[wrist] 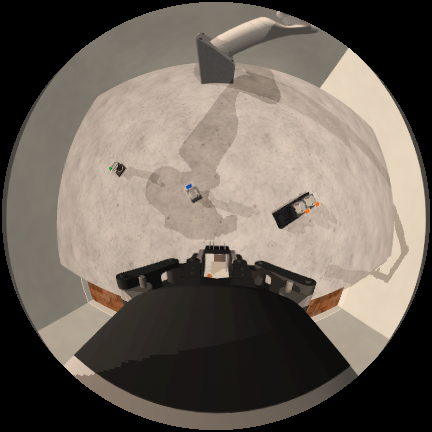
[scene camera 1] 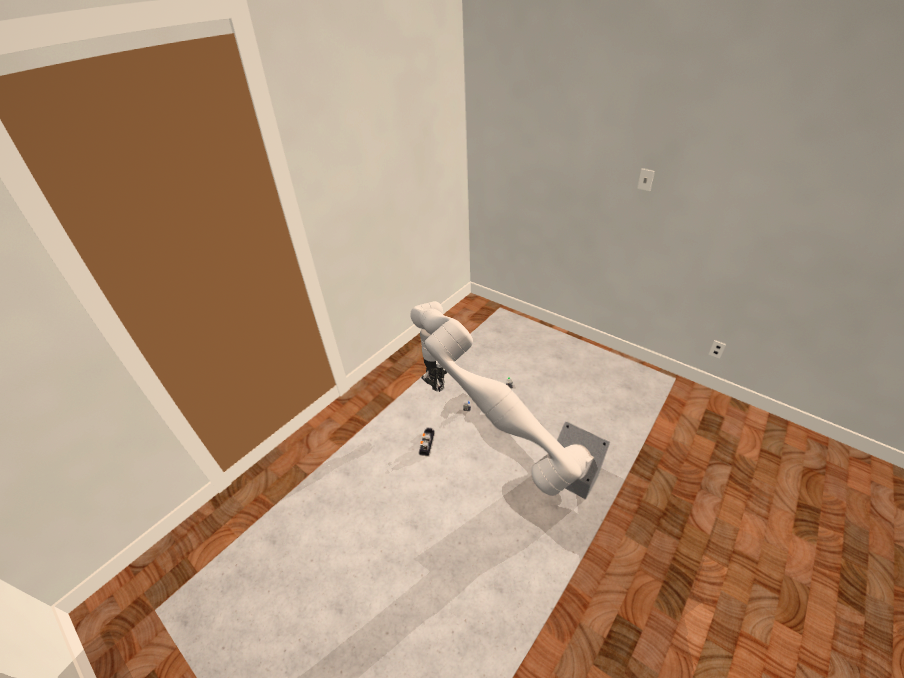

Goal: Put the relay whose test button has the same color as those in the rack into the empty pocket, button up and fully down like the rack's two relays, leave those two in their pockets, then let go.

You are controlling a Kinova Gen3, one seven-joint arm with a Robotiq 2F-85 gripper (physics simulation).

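Frame: origin at the arm's base, x back, y right, z up, level; metres.
Seen in the pictures: gripper, fingertip midpoint: (wrist: pixel 216 257) (scene camera 1: pixel 438 387); arm's base, origin of the base link: (wrist: pixel 220 47) (scene camera 1: pixel 576 459).
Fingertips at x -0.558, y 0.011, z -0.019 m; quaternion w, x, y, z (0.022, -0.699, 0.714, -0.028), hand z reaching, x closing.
Pixels of each thing's top centre, then the offset from my fingertips to it. "*": a spot on its surface instead. Level surfaces: height alone.
- relay, middle of its top: (wrist: pixel 216 262) dx -0.002, dy +0.000, dz +0.017 m
- black rack, middle of its top: (wrist: pixel 298 208) (scene camera 1: pixel 426 439) dx +0.069, dy -0.167, dz -0.082 m
- empty pocket, surface spot: (wrist: pixel 284 216) * dx +0.053, dy -0.142, dz -0.102 m
- relay with a blue button, middle of its top: (wrist: pixel 190 189) (scene camera 1: pixel 466 402) dx +0.095, dy +0.044, dz -0.061 m
- mat, its level: dz -0.105 m
- relay with a green button, middle of its top: (wrist: pixel 111 165) (scene camera 1: pixel 509 379) dx +0.165, dy +0.238, dz -0.061 m
My gripper (scene camera 1: pixel 436 386) (wrist: pixel 216 257) is shut on a relay (wrist: pixel 216 266) with an orange test button near the wrist side and its pins pointing away from the wrist. It is held above the grey mat. The black rack (scene camera 1: pixel 426 442) (wrist: pixel 284 217) stands on the mat, to the right in the wrist view. Two relays (wrist: pixel 299 207) (wrist: pixel 310 200) with orange buttons sit in it side by side. The empty pocket (wrist: pixel 284 216) is at the rack's left end in the wrist view. The gripper is apart from the rack.
A relay with a blue button (scene camera 1: pixel 467 407) (wrist: pixel 193 193) is on the mat (scene camera 1: pixel 350 525) (wrist: pixel 125 225) between the gripper and the arm's base plate (scene camera 1: pixel 596 467). A relay with a green button (scene camera 1: pixel 509 383) (wrist: pixel 118 169) is farther off, to the left in the wrist view.
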